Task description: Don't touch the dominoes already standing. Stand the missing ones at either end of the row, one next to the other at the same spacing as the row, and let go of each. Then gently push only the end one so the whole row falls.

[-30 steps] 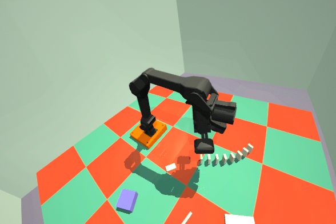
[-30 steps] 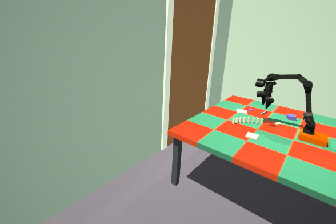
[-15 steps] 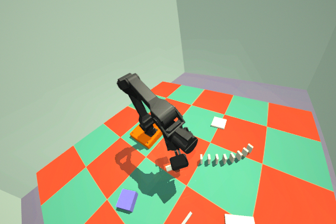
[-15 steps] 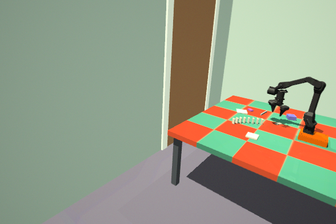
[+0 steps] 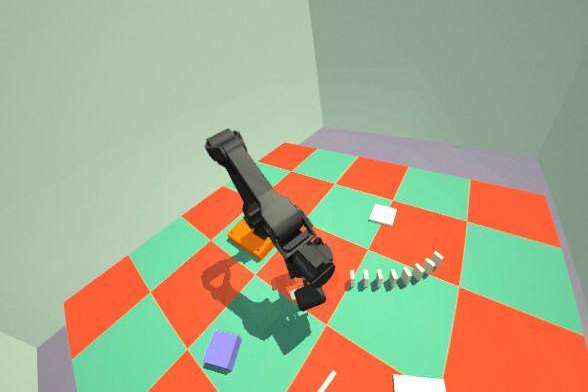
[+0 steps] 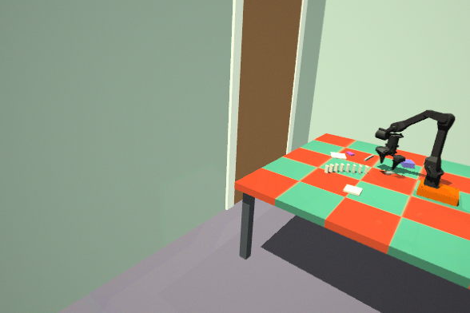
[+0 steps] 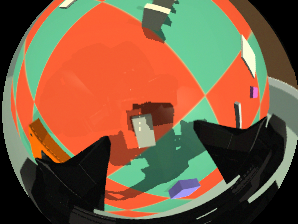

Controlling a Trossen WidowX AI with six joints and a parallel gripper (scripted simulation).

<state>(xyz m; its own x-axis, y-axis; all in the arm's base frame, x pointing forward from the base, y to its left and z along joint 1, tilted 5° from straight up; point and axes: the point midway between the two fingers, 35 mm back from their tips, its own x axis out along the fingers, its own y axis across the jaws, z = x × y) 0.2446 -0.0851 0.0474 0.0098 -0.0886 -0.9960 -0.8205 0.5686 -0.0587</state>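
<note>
Right now the thin stick is 150 mm ahead of my gripper tip, 180 mm to the right of it and 40 mm below it. Also, from my gripper tip: purple block (80 mm behind, 240 mm to the right, 30 mm below); then white card (80 mm ahead, 380 mm to the left, 40 mm below); then small purple piece (270 mm ahead, 170 mm to the right, 40 mm below).
</note>
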